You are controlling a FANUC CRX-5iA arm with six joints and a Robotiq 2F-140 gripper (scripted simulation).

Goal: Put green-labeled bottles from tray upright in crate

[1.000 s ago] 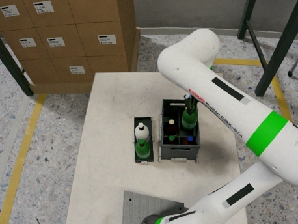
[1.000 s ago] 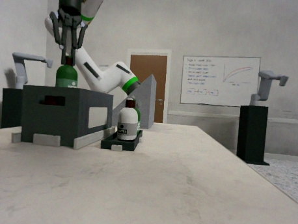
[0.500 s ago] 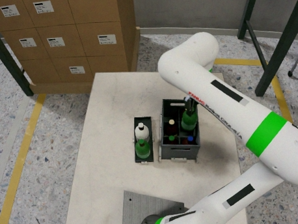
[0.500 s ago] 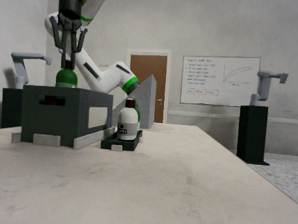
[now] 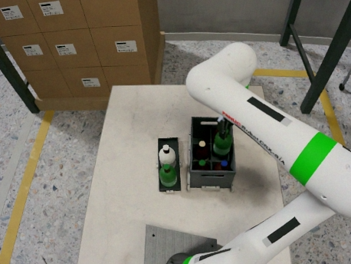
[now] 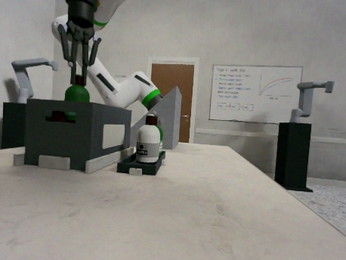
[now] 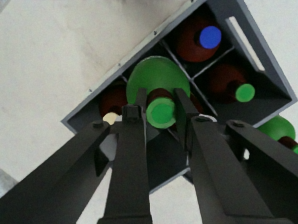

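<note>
Right now my hand is 10 mm short of the dark crate, 40 mm to the right of it and 190 mm above it. The rest, counted from my hand: white-labeled bottle (10 mm ahead, 240 mm to the left, 190 mm below); then dark tray (10 mm ahead, 240 mm to the left, 260 mm below).
</note>
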